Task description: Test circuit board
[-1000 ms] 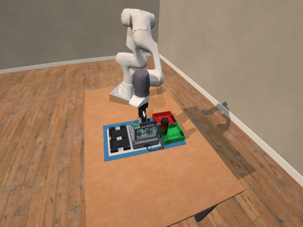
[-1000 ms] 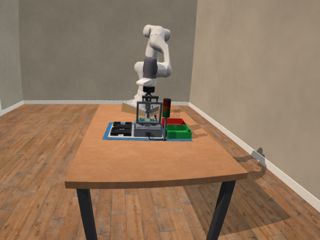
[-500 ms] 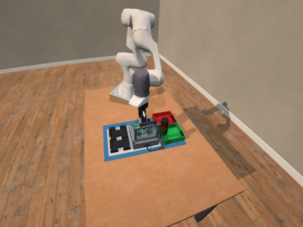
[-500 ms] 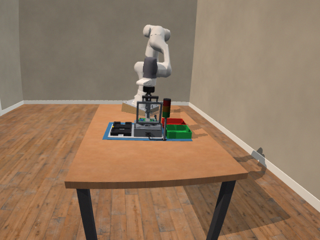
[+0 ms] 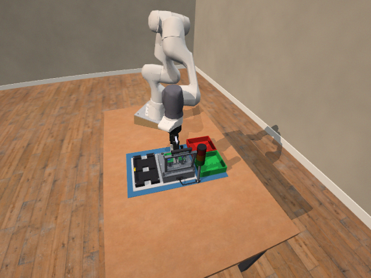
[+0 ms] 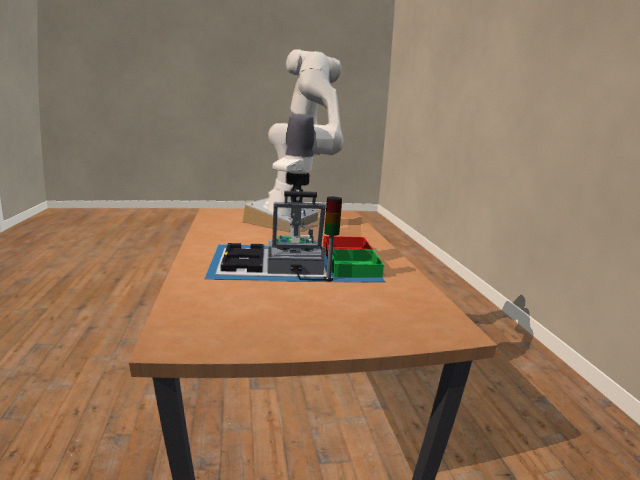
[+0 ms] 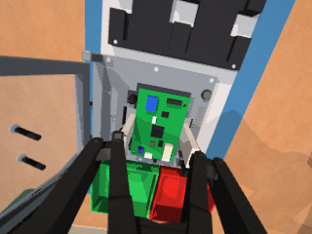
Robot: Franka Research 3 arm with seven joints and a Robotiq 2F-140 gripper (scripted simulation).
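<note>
Right now my hand is 20 mm above the green circuit board. From my hand the other things lie so: tester lid: 130 mm ahead, 80 mm above; then green bin: 50 mm ahead, 200 mm to the left, 90 mm below; then dark plate: 10 mm ahead, 10 mm to the left, 40 mm below.
</note>
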